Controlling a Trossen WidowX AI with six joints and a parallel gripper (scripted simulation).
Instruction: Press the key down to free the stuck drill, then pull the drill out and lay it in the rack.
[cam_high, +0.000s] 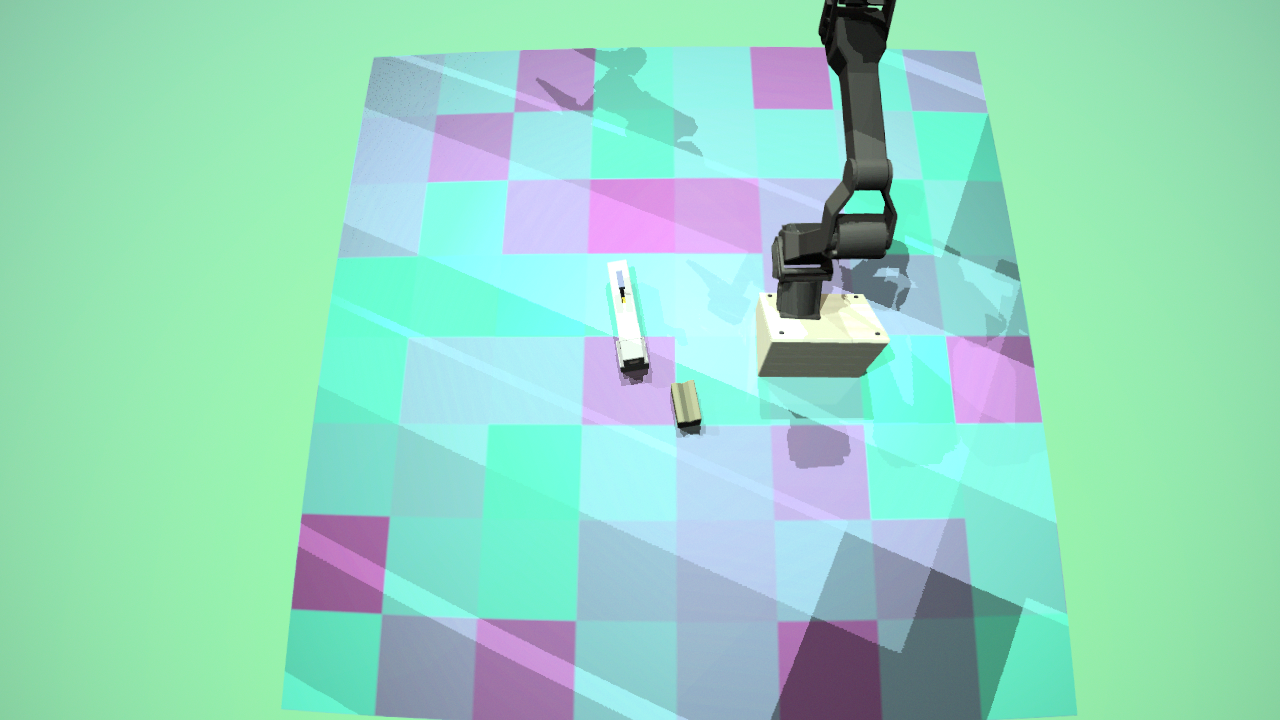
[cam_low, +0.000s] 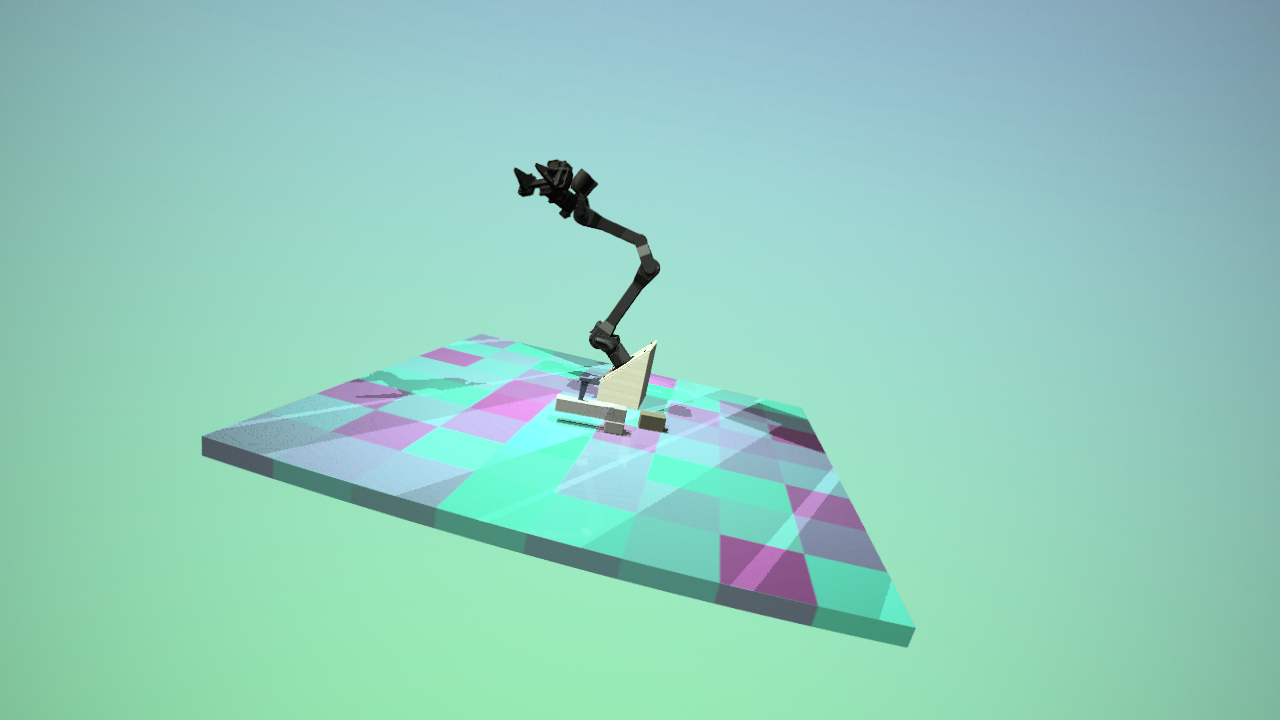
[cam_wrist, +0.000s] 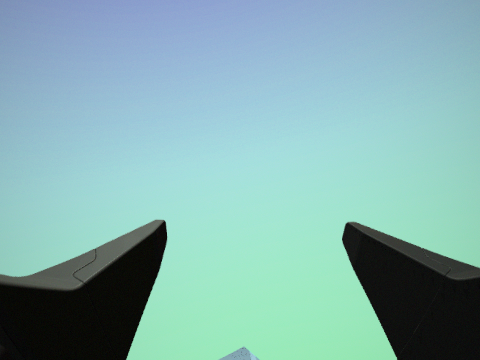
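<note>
Right now my gripper tip is 120 mm short of the drill, 370 mm to the right of it and 580 mm above it. The rest, counted from my gripper tip: grey fixture (130 mm ahead, 350 mm to the left, 590 mm below); then olive rack (10 mm ahead, 490 mm to the left, 610 mm below).
</note>
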